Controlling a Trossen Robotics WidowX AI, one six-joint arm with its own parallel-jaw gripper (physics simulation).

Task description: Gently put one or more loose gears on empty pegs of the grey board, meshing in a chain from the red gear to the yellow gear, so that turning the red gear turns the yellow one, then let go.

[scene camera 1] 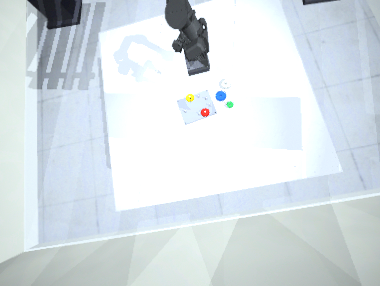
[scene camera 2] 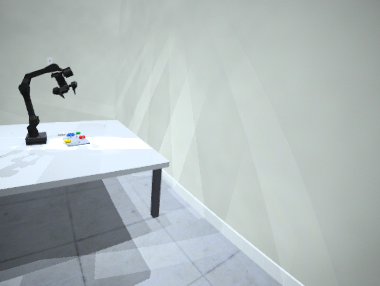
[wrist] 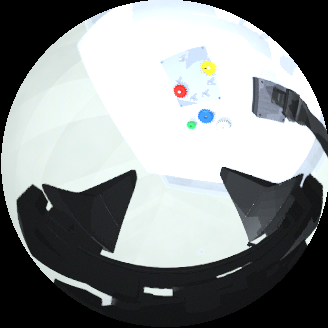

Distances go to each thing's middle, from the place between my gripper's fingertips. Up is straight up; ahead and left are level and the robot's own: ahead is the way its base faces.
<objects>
My hand is 40 mm short of the grey board [scene camera 1: 193,108], 70 mm to the left of it and 350 mm above it.
</objects>
